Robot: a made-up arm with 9 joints.
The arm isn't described. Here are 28 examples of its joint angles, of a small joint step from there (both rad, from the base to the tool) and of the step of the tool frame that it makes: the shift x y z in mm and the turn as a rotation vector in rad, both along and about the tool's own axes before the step.
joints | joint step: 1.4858 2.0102 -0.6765 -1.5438 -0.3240 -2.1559 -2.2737 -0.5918 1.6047 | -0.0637 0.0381 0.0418 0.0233 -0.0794 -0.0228 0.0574 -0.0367 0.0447
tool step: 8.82 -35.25 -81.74 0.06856 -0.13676 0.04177
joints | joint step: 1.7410 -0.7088 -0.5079 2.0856 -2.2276 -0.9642 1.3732 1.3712 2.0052 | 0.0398 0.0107 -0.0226 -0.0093 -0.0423 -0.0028 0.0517 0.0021 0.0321
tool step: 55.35 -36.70 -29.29 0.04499 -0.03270 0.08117
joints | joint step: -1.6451 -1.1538 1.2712 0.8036 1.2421 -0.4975 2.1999 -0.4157 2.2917 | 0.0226 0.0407 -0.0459 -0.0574 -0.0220 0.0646 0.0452 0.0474 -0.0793
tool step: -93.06 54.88 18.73 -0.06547 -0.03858 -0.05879
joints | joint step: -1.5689 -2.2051 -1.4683 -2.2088 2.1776 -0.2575 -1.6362 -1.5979 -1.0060 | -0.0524 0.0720 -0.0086 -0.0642 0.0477 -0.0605 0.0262 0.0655 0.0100
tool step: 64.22 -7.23 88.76 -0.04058 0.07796 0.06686
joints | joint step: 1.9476 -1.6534 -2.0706 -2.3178 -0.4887 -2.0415 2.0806 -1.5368 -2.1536 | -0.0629 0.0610 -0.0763 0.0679 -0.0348 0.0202 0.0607 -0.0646 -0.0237
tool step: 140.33 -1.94 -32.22 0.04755 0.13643 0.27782
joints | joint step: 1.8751 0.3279 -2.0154 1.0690 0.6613 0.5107 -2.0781 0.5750 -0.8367 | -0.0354 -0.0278 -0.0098 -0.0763 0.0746 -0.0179 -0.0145 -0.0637 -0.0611
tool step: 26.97 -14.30 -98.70 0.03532 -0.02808 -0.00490
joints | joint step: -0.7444 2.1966 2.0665 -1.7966 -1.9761 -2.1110 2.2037 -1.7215 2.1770 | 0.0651 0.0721 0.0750 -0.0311 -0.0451 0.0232 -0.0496 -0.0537 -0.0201
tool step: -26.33 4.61 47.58 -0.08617 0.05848 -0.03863
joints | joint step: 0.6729 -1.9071 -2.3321 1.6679 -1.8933 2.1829 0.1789 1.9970 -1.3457 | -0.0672 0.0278 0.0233 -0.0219 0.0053 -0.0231 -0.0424 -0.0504 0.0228
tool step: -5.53 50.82 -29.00 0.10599 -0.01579 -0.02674
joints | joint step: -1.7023 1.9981 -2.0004 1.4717 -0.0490 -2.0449 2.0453 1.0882 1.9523 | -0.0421 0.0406 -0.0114 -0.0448 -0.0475 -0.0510 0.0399 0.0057 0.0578
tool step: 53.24 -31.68 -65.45 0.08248 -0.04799 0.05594
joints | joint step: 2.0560 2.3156 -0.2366 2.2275 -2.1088 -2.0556 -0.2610 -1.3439 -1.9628 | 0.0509 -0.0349 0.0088 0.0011 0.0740 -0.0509 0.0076 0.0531 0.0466
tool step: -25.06 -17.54 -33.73 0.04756 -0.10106 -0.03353
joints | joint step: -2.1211 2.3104 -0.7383 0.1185 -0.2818 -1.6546 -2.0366 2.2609 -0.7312 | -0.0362 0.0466 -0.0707 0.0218 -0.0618 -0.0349 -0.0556 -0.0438 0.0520
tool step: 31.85 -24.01 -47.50 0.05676 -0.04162 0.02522
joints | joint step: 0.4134 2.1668 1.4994 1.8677 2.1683 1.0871 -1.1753 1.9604 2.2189 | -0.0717 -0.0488 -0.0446 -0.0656 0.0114 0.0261 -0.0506 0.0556 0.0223
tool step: -55.64 26.16 -35.03 -0.01074 -0.02282 -0.06733
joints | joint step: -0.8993 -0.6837 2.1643 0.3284 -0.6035 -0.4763 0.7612 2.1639 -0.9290 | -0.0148 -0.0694 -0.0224 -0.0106 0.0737 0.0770 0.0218 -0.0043 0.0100
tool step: 2.23 4.12 -21.45 -0.06153 -0.11529 -0.09675
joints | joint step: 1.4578 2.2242 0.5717 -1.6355 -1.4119 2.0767 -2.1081 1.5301 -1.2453 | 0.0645 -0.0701 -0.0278 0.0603 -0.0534 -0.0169 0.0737 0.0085 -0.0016
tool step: -41.59 -31.09 35.84 0.03153 0.07228 0.06209
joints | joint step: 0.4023 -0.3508 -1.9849 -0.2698 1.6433 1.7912 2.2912 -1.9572 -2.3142 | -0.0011 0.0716 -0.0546 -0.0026 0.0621 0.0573 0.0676 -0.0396 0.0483
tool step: 68.52 -15.23 10.75 -0.06620 0.01168 0.17634
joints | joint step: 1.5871 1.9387 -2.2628 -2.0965 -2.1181 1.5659 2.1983 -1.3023 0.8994 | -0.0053 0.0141 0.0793 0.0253 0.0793 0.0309 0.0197 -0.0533 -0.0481
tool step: -2.55 94.17 -35.38 0.05496 -0.02973 -0.10557
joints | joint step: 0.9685 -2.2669 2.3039 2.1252 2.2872 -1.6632 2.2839 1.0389 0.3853 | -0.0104 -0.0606 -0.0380 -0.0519 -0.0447 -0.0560 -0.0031 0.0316 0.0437
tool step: 40.07 -69.14 26.34 -0.07891 -0.06487 0.08575
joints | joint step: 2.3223 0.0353 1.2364 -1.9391 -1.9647 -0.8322 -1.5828 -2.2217 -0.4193 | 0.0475 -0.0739 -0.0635 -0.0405 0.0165 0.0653 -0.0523 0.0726 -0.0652
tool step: 35.36 -135.87 6.59 -0.00497 -0.03244 0.13378
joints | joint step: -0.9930 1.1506 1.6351 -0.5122 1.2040 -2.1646 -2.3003 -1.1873 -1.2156 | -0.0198 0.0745 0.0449 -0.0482 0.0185 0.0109 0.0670 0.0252 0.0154
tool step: 13.71 -23.84 37.63 -0.11859 -0.09390 0.05096
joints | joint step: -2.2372 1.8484 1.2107 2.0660 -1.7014 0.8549 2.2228 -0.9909 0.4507 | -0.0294 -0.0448 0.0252 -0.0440 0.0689 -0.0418 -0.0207 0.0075 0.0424
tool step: -38.62 33.16 -38.57 0.00400 -0.10456 -0.05255
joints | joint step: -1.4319 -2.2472 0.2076 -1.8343 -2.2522 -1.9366 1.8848 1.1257 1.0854 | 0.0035 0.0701 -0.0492 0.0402 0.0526 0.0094 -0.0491 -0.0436 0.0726
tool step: -73.17 93.27 -11.39 0.00942 -0.02826 -0.18266
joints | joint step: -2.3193 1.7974 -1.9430 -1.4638 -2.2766 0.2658 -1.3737 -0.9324 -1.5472 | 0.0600 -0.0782 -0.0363 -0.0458 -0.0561 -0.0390 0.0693 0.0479 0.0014
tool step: -64.16 99.19 -69.03 -0.07061 -0.11011 -0.02625
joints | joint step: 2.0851 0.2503 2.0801 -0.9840 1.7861 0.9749 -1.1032 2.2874 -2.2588 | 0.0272 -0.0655 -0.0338 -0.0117 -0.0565 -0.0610 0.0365 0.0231 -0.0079
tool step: 37.18 42.66 -28.52 0.03087 -0.03245 -0.06681
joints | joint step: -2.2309 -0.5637 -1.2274 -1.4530 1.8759 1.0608 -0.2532 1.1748 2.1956 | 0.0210 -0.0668 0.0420 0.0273 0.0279 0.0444 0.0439 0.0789 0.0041
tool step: -77.37 -22.14 -151.89 0.16512 0.02375 -0.06325
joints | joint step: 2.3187 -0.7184 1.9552 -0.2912 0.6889 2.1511 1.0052 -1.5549 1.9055 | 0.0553 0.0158 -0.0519 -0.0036 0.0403 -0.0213 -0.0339 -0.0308 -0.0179
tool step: 44.91 29.85 -39.82 0.01286 -0.04485 -0.00224
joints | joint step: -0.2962 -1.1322 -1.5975 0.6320 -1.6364 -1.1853 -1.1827 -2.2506 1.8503 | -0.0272 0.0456 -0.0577 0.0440 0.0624 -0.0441 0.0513 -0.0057 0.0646
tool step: -0.46 24.76 -42.53 0.09980 0.02934 0.09020
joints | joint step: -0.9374 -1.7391 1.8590 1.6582 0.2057 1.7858 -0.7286 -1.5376 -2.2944 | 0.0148 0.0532 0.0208 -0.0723 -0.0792 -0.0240 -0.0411 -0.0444 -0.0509
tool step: 66.13 -62.50 84.79 0.16552 0.17315 0.02359
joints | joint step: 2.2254 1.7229 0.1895 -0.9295 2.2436 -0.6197 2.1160 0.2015 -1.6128 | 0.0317 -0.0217 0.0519 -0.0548 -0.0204 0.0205 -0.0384 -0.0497 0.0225
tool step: 58.90 4.26 -3.59 0.06110 -0.05605 0.05538
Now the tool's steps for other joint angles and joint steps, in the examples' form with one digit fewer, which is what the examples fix.
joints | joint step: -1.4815 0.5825 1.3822 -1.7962 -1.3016 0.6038 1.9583 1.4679 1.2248 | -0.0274 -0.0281 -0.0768 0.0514 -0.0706 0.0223 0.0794 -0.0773 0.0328
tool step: -56.0 -42.2 -140.4 -0.0161 -0.1766 0.0403
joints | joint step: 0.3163 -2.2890 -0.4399 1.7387 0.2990 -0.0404 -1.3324 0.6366 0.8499 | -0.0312 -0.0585 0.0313 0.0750 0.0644 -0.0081 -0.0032 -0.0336 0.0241
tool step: 96.0 -36.5 -89.0 0.0733 0.0149 0.0725
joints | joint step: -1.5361 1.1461 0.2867 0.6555 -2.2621 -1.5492 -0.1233 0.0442 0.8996 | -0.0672 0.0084 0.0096 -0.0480 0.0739 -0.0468 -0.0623 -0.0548 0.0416
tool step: 11.2 8.2 15.1 -0.0454 0.0378 0.0141
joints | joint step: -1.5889 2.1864 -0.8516 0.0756 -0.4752 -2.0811 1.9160 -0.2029 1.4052 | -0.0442 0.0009 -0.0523 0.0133 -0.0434 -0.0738 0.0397 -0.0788 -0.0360
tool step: 40.1 4.1 5.9 -0.0797 -0.0341 0.0101
